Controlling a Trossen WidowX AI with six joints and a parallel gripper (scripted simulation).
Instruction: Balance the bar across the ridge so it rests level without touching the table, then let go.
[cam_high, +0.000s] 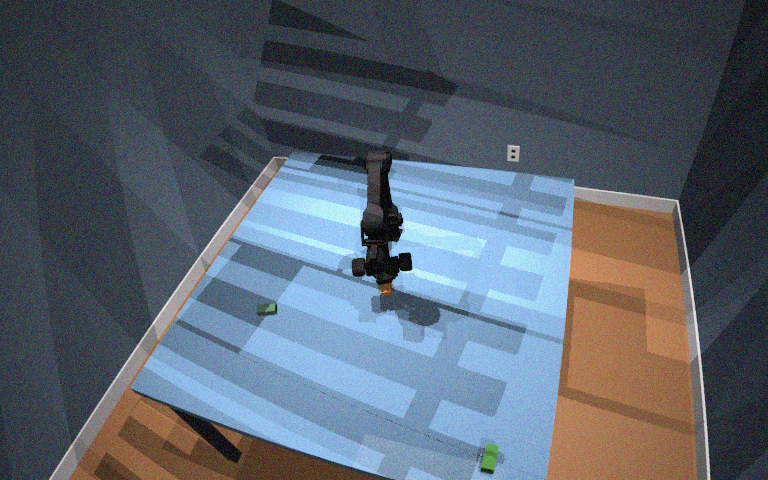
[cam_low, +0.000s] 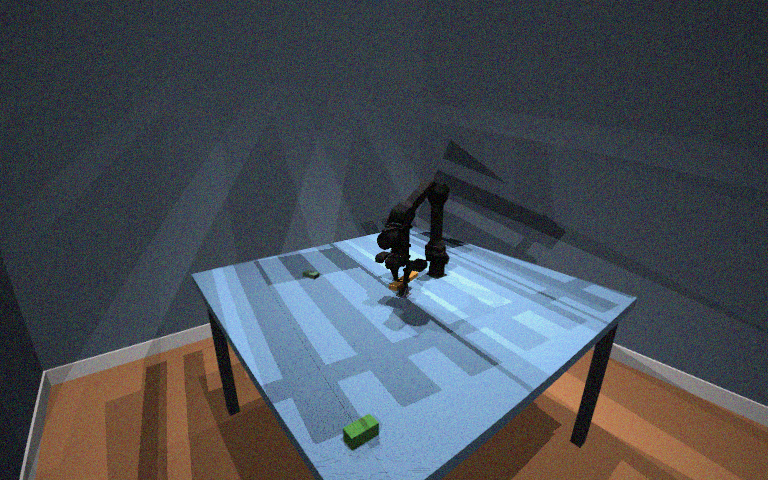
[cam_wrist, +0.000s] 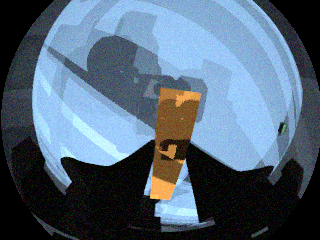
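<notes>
Right now the orange bar is 30 mm behind my gripper tip and 10 mm to the right of it. The rest, counted from my gripper tip: flat light green block (170 mm ahead, 380 mm to the right, 50 mm below); darker green block (480 mm ahead, 430 mm to the left, 40 mm below).
</notes>
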